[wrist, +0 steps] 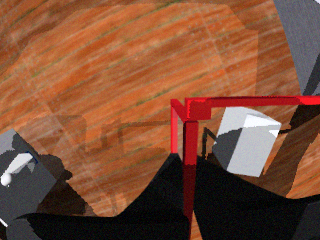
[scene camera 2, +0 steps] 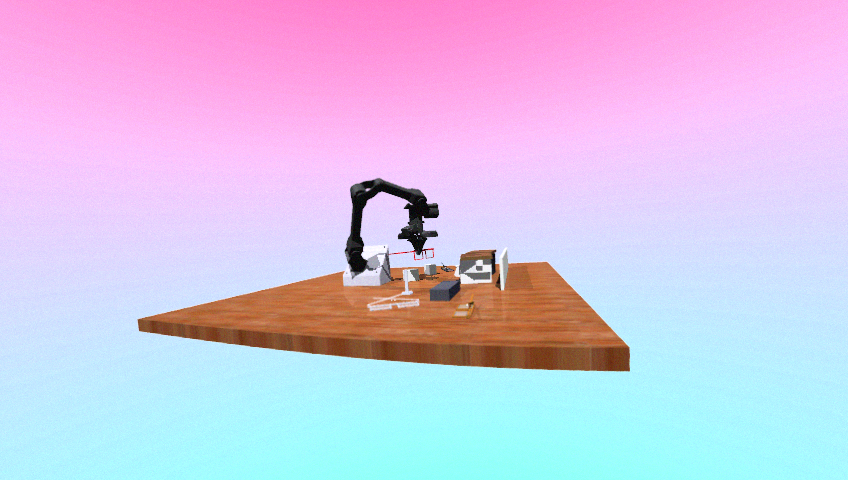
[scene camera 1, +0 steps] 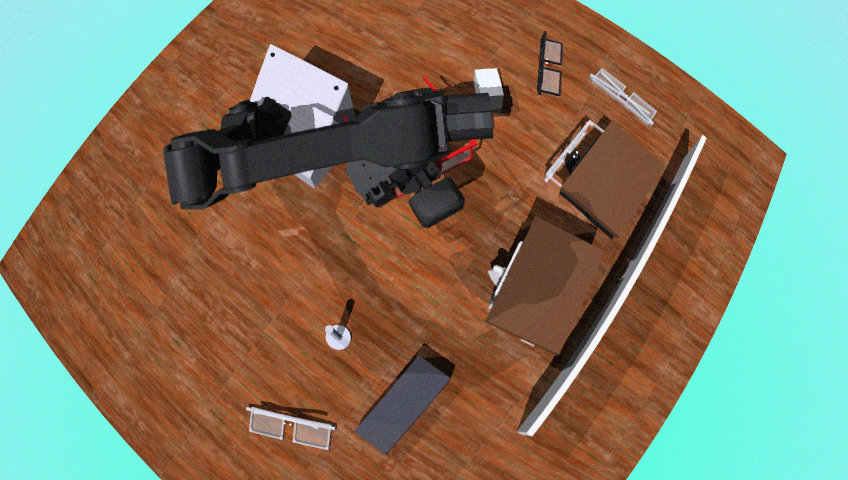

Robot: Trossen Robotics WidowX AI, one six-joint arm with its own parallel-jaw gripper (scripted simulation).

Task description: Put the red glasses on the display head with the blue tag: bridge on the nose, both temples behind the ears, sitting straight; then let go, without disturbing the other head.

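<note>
Scene camera 1 shows me my gripper [scene camera 1: 411,182], together with a dark grey box [scene camera 1: 414,391] and a white cube [scene camera 1: 485,80]. In the wrist view I see my gripper [wrist: 180,160] again, and a white cube [wrist: 246,136] as well, while the dark grey box is out of frame in the wrist view.
</note>
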